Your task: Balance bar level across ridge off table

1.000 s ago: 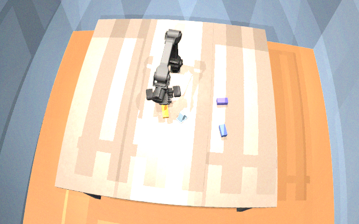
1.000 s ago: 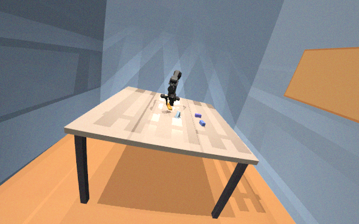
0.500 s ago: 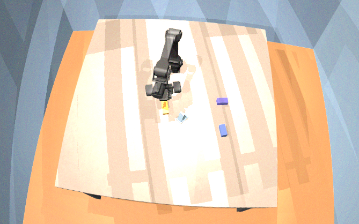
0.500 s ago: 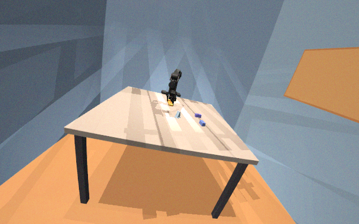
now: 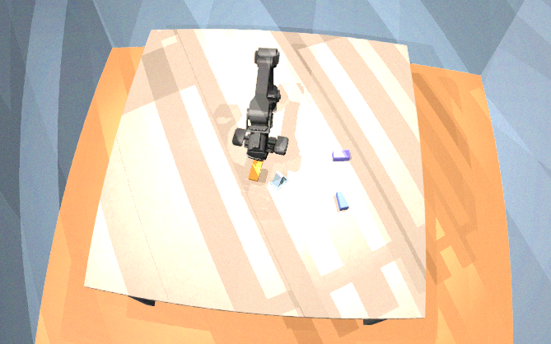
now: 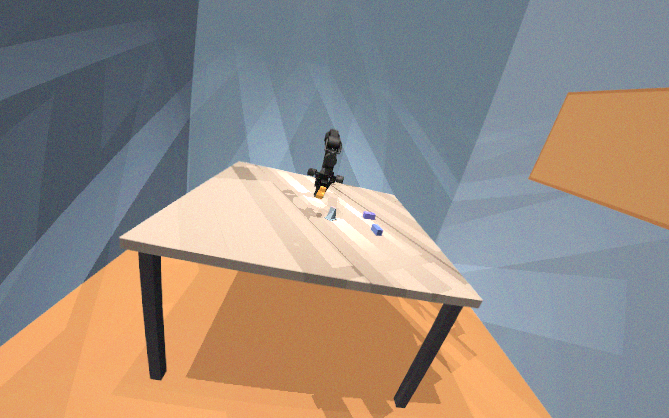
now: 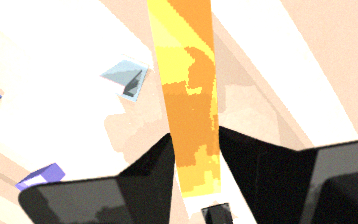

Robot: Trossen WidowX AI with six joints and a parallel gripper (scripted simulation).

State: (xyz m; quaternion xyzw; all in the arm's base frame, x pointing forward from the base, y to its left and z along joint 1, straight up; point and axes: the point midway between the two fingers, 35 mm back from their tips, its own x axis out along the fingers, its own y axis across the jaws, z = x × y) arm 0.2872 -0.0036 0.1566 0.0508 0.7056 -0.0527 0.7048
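The bar lies 30 mm ahead of my gripper tip.
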